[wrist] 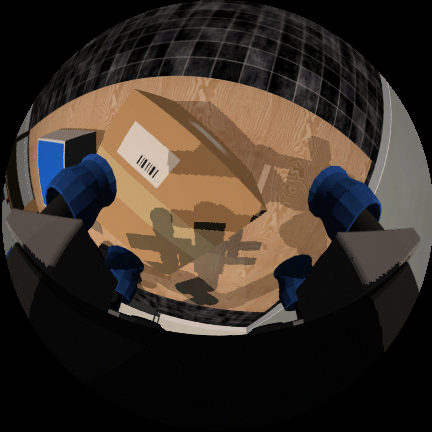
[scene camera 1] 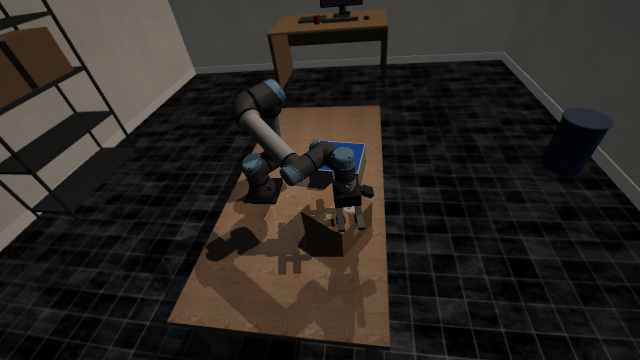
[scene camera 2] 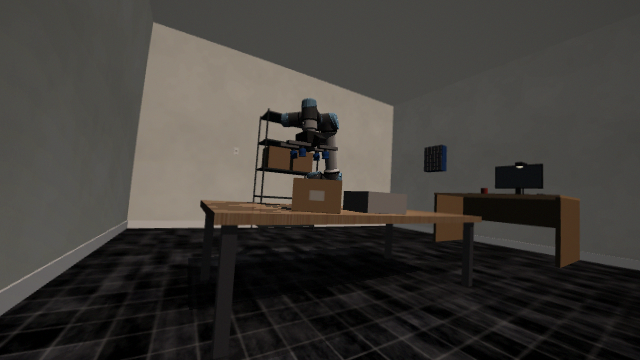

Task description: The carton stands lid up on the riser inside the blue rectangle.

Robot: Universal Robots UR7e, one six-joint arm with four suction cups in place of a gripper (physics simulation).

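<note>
A brown carton [scene camera 1: 322, 237] [scene camera 2: 304, 200] [wrist: 215, 190] stands on the table beside the riser, turned at an angle. Its taped top with a white barcode label faces up. The grey riser [scene camera 1: 362, 167] [scene camera 2: 387, 203] [wrist: 80, 150] has a blue rectangle [scene camera 1: 354, 150] [wrist: 51, 165] on top, edged in a light colour; the arm hides part of it in scene camera 1. My gripper [scene camera 1: 350, 219] [scene camera 2: 310, 154] [wrist: 210, 235] is open, with its four blue suction cups pointing down. It hangs above the carton, and a gap shows between cups and carton in scene camera 2.
The wooden table [scene camera 1: 310, 305] [scene camera 2: 350, 219] also carries the arm's base [scene camera 1: 264, 191]. A shelf rack [scene camera 2: 256, 185] with brown boxes stands by the wall. A desk [scene camera 1: 330, 22] [scene camera 2: 570, 225] with a monitor and a blue bin [scene camera 1: 575, 145] stand away from the table.
</note>
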